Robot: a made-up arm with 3 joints. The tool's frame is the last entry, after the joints.
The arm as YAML. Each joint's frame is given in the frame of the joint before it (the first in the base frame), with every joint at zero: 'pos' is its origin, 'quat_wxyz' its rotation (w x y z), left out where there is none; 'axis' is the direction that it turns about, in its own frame. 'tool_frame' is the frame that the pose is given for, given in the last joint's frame.
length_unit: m
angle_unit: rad
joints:
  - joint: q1
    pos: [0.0, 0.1, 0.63]
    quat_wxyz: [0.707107, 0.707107, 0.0, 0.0]
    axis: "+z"
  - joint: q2
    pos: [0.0, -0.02, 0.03]
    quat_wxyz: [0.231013, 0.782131, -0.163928, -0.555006]
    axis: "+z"
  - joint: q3
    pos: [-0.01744, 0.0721, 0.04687]
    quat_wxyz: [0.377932, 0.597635, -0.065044, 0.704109]
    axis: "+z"
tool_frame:
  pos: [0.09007, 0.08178, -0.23]
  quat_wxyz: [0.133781, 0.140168, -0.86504, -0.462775]
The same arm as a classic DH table. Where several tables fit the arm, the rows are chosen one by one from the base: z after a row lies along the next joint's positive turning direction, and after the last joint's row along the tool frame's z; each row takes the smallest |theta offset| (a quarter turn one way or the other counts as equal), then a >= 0, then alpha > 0; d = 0 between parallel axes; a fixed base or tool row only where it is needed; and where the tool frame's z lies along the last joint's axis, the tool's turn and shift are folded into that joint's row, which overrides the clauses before.
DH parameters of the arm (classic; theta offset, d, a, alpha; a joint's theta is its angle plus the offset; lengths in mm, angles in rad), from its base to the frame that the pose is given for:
base (fixed): 0.0000 630.0 0.0 1.5708
q1: -1.3830 -68.9 19.6 1.8517
q2: 0.0000 66.7 49.6 1.2899
q3: -1.5129 -264.9 -116.4 2.1364
tool (fixed): 0.1208 41.9 0.0 0.0000

